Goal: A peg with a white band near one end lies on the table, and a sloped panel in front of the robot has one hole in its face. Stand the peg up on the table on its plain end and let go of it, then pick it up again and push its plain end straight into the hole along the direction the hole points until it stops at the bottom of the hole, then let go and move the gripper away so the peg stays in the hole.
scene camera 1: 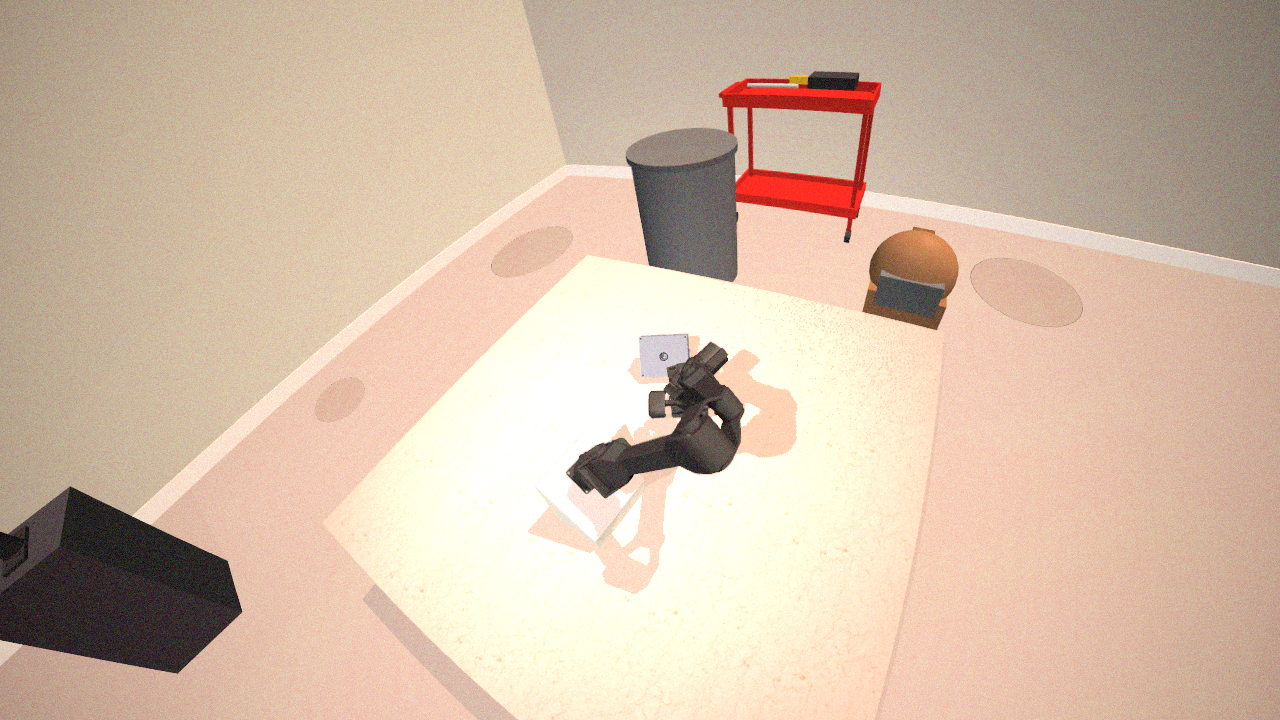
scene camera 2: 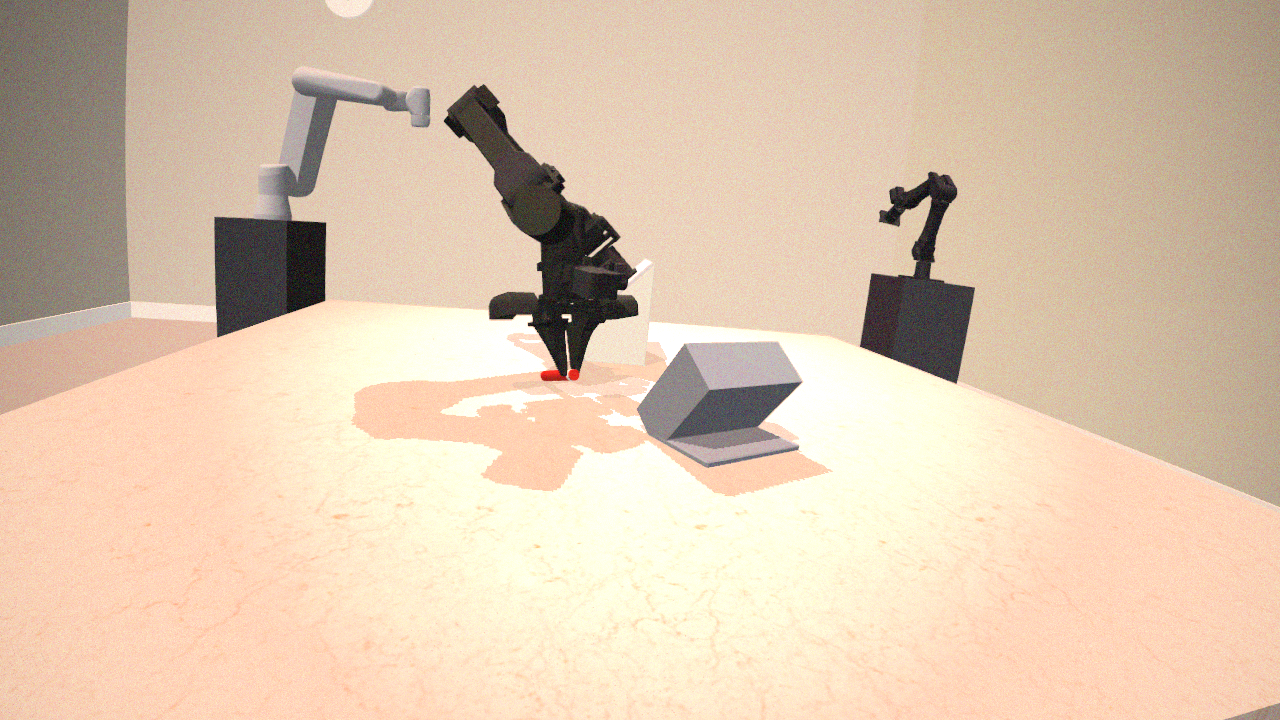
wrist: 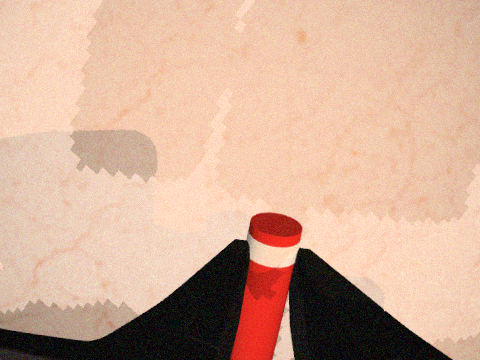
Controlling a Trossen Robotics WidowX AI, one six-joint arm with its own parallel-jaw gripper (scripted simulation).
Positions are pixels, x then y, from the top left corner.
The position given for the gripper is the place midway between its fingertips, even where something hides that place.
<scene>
The gripper [scene camera 2: 569, 375] holds a red peg.
</scene>
